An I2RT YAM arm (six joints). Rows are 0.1 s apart.
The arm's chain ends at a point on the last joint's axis. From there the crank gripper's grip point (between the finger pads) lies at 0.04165 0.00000 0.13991 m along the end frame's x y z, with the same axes.
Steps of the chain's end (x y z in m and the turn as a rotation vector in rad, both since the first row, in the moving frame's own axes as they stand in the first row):
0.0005, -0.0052, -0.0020, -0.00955, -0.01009, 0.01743
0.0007, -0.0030, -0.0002, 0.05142, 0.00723, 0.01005
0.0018, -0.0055, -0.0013, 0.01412, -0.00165, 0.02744
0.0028, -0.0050, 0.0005, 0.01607, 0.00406, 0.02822
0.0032, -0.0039, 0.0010, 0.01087, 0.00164, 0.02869
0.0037, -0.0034, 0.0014, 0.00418, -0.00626, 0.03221
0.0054, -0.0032, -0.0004, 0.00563, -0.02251, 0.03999
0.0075, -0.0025, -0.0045, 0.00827, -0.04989, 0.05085
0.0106, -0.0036, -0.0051, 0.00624, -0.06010, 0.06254
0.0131, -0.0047, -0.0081, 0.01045, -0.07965, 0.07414
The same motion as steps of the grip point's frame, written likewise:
-0.0009, -0.0031, -0.0016, -0.00955, -0.01009, 0.01743
0.0017, -0.0098, -0.0007, 0.05142, 0.00723, 0.01005
0.0016, -0.0063, -0.0012, 0.01412, -0.00165, 0.02744
0.0034, -0.0061, 0.0003, 0.01607, 0.00406, 0.02822
0.0034, -0.0042, 0.0009, 0.01087, 0.00164, 0.02869
0.0028, -0.0027, 0.0017, 0.00418, -0.00626, 0.03221
0.0022, -0.0024, 0.0005, 0.00563, -0.02251, 0.03999
0.0004, -0.0017, -0.0026, 0.00827, -0.04989, 0.05085
0.0021, -0.0021, -0.0028, 0.00624, -0.06010, 0.06254
0.0018, -0.0035, -0.0052, 0.01045, -0.07965, 0.07414

